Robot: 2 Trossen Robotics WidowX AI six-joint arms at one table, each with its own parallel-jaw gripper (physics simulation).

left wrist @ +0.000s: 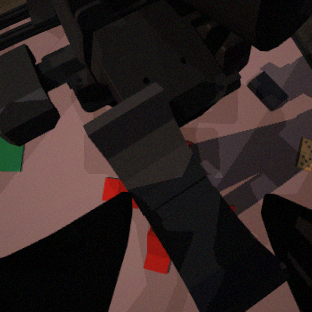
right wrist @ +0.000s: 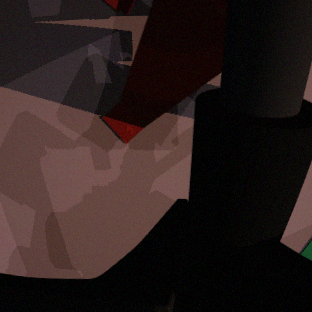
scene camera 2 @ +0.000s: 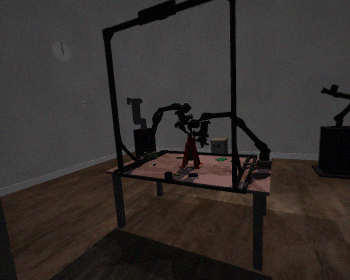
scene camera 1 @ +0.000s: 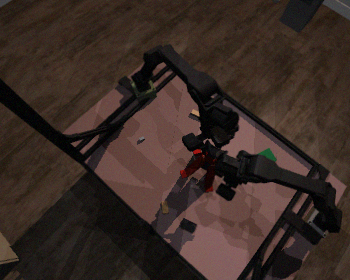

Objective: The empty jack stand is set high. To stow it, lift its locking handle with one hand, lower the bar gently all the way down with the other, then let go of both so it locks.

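Observation:
The red jack stand (scene camera 1: 194, 165) (scene camera 2: 190, 151) stands on its splayed legs in the middle of the pink table (scene camera 1: 126, 166). Its red feet show in the left wrist view (left wrist: 157, 258) and the right wrist view (right wrist: 124, 128). My left gripper (scene camera 1: 205, 145) (scene camera 2: 187, 127) (left wrist: 197, 202) reaches down from above and is shut on the grey bar (left wrist: 155, 148) at the top of the stand. My right gripper (scene camera 1: 216, 165) (scene camera 2: 199, 134) comes in from the right side and is shut on the dark cylindrical locking handle (right wrist: 247, 139). Its fingertips are hidden.
A green square (scene camera 1: 268, 154) (scene camera 2: 221, 159) (left wrist: 10, 156) lies behind the right arm. A domino (scene camera 1: 164, 207) (left wrist: 306, 155), a black block (scene camera 1: 188, 225) (left wrist: 267, 90), a tan piece (scene camera 1: 195, 112) and a small grey piece (scene camera 1: 141, 139) lie on the table. Black frame rails edge it.

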